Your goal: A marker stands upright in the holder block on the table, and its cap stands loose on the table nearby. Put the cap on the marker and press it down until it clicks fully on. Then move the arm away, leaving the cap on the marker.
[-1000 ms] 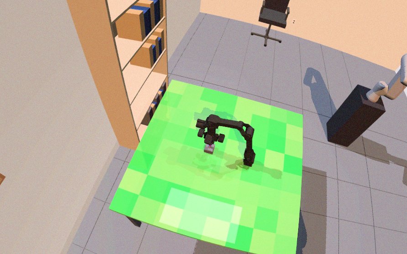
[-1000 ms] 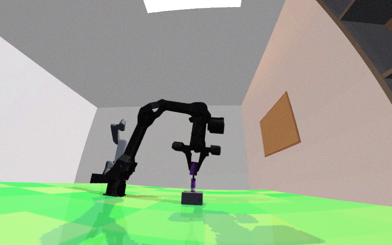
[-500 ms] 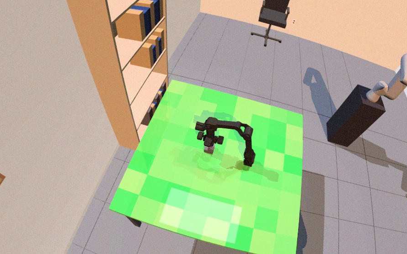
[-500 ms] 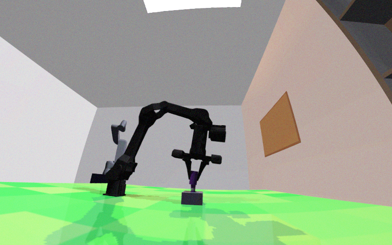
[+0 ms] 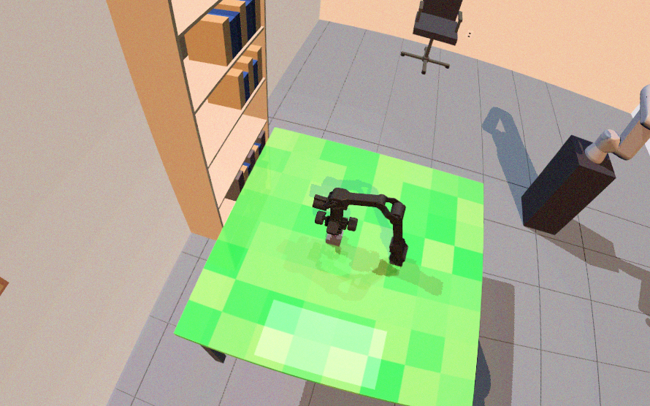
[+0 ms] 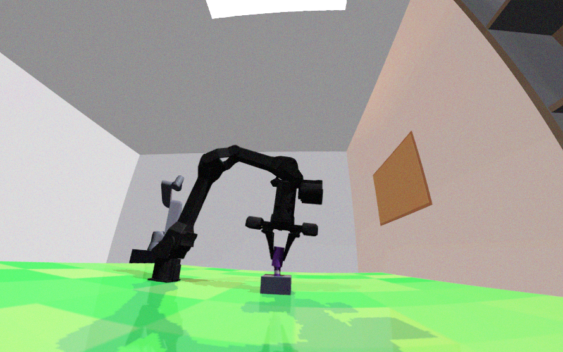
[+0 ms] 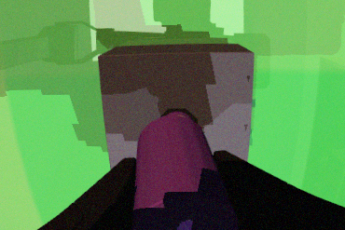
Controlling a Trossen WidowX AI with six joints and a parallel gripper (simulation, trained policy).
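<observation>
Right now the grey holder block is 6 cm below my gripper tip. From my gripper tip the other things lie so: purple cap (1 cm above).
</observation>
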